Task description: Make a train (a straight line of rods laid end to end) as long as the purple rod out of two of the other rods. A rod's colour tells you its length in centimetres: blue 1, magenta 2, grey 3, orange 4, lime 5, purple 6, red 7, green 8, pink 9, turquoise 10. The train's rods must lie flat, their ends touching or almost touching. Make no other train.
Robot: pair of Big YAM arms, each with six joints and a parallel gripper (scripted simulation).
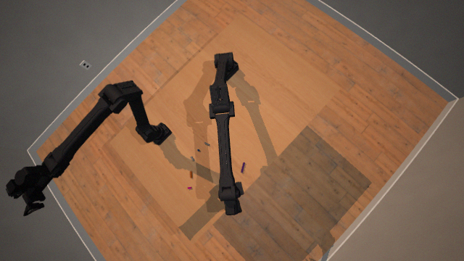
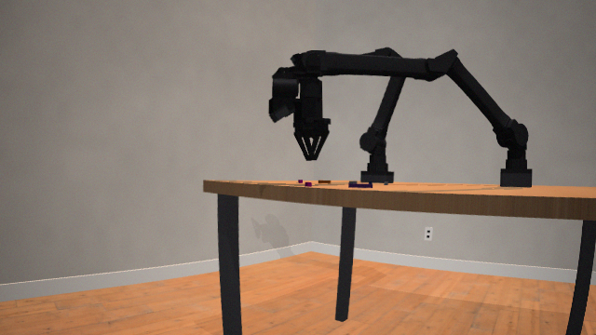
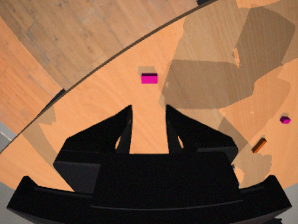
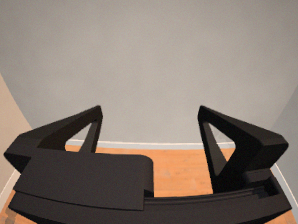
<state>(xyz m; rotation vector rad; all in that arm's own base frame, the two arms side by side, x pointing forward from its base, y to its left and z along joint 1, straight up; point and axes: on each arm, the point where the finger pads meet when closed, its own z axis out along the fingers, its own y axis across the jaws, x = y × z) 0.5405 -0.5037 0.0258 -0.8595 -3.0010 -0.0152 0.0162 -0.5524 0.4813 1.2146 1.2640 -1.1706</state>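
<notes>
My left gripper is now 240 mm past the orange rod, 140 mm to the left of it and 70 mm above it. From my left hand the other things lie so: blue rod: 320 mm behind, 70 mm below, 10 mm to the right; then purple rod: 110 mm to the left, 70 mm below, 60 mm behind; then magenta rod: 200 mm to the right, 190 mm behind, 70 mm below.
</notes>
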